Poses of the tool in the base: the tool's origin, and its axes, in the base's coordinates. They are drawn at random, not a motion.
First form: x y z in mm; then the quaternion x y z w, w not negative.
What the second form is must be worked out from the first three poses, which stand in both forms.
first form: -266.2, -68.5, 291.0, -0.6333, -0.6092, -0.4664, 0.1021
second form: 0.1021, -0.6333, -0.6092, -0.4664, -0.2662, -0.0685, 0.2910
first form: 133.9, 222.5, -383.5, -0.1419, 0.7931, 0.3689, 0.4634
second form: 0.4634, -0.1419, 0.7931, 0.3689, 0.1339, 0.2225, -0.3835
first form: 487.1, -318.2, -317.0, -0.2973, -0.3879, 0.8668, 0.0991
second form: 0.0991, -0.2973, -0.3879, 0.8668, 0.4871, -0.3182, -0.3170
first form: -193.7, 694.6, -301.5, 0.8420, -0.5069, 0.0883, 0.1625
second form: 0.1625, 0.8420, -0.5069, 0.0883, -0.1937, 0.6946, -0.3015
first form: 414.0, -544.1, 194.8, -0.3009, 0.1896, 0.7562, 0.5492
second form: 0.5492, -0.3009, 0.1896, 0.7562, 0.4140, -0.5441, 0.1948
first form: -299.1, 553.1, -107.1, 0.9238, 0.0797, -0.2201, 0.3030
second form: 0.3030, 0.9238, 0.0797, -0.2201, -0.2991, 0.5531, -0.1071
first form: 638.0, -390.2, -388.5, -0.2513, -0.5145, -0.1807, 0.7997
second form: 0.7997, -0.2513, -0.5145, -0.1807, 0.6380, -0.3902, -0.3885
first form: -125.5, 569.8, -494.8, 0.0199, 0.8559, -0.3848, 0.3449
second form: 0.3449, 0.0199, 0.8559, -0.3848, -0.1255, 0.5698, -0.4948
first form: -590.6, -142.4, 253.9, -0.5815, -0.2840, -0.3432, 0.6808
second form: 0.6808, -0.5815, -0.2840, -0.3432, -0.5906, -0.1424, 0.2539
